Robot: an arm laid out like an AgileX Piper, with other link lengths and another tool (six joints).
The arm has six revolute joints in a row. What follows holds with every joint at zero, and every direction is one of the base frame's. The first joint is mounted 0.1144 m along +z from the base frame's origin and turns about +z. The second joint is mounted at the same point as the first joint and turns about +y. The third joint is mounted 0.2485 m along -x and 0.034 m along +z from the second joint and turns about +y. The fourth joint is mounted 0.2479 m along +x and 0.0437 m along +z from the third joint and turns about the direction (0.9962, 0, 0.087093). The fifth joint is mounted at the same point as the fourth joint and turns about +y. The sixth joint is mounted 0.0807 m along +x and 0.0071 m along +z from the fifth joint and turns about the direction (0.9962, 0, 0.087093). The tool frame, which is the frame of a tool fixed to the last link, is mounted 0.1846 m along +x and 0.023 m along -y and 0.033 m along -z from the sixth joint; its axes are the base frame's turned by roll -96.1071, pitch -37.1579 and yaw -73.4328 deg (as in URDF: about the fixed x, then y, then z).
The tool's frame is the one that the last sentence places.
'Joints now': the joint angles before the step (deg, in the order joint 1, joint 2, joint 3, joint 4, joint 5, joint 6). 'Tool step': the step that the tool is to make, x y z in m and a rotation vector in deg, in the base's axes. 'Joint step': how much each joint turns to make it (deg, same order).
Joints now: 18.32, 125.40, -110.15, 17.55, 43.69, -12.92
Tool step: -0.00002, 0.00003, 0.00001, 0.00, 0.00, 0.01
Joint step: 0.00, 0.00, 0.00, 0.01, 0.00, -0.01
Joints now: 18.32, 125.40, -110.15, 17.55, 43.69, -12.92
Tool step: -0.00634, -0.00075, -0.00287, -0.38, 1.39, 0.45
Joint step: 0.01, 0.00, 0.00, -0.01, 1.51, 0.01
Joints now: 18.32, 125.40, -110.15, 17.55, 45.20, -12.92
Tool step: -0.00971, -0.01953, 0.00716, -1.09, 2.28, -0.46
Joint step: -1.82, -1.65, 0.01, -0.58, 4.34, 0.00
